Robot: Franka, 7 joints.
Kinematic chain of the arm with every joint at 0, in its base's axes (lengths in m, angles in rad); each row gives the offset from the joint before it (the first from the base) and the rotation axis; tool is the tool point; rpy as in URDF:
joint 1: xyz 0 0 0.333 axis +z
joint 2: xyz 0 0 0 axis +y
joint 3: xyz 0 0 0.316 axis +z
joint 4: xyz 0.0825 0 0 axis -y
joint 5: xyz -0.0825 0 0.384 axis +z
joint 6: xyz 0 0 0 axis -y
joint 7: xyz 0.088 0 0 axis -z
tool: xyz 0 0 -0.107 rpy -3.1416 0 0
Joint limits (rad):
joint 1: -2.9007..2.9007
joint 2: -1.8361..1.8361
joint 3: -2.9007..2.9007
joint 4: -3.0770..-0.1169
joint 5: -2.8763..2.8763
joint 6: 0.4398..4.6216
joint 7: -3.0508..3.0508
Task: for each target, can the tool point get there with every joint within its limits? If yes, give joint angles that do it. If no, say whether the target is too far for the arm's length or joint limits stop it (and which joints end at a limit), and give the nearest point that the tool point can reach.
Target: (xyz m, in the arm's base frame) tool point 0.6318 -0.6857 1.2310
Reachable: no: too far | nearest point 0.4187 -0.4544 0.9281 | short by 0.437 m
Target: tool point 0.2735 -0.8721 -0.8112
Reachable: no: too far | nearest point 0.1707 -0.5443 -0.2765 | short by 0.636 m
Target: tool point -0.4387 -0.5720 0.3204
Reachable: yes | joints -1.2329 1.4462 -1.4881 -1.5957 1.9147 2.3656 -1.3658
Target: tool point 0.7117 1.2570 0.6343
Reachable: no: too far | nearest point 0.4138 0.7308 0.5082 | short by 0.618 m
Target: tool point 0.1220 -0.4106 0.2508
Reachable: yes | joints 0.9786 -0.2018 -2.4383 -2.3898 0.8343 1.7212 1.4833
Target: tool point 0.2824 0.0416 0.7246
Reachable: yes | joints 1.2880 -0.7500 -0.9369 -2.0440 -1.7775 4.2748 -0.3318
